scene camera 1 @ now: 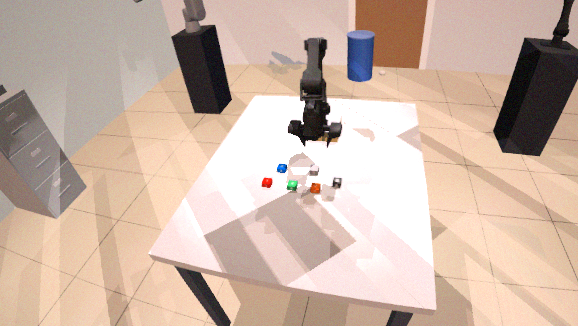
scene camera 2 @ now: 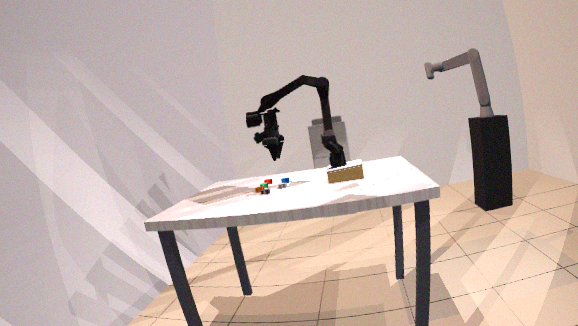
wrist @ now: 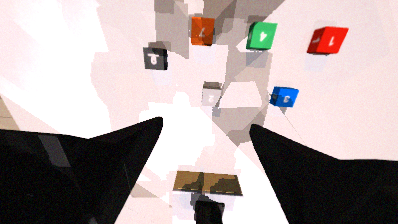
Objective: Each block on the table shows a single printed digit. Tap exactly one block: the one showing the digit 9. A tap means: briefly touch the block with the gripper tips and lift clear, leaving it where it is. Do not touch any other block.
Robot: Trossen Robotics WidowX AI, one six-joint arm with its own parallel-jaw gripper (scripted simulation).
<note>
My gripper (scene camera 1: 315, 147) is open, with nothing in its grasp. Further things: a red block (wrist: 326, 40).
My gripper is seen too in the wrist view (wrist: 206, 124).
</note>
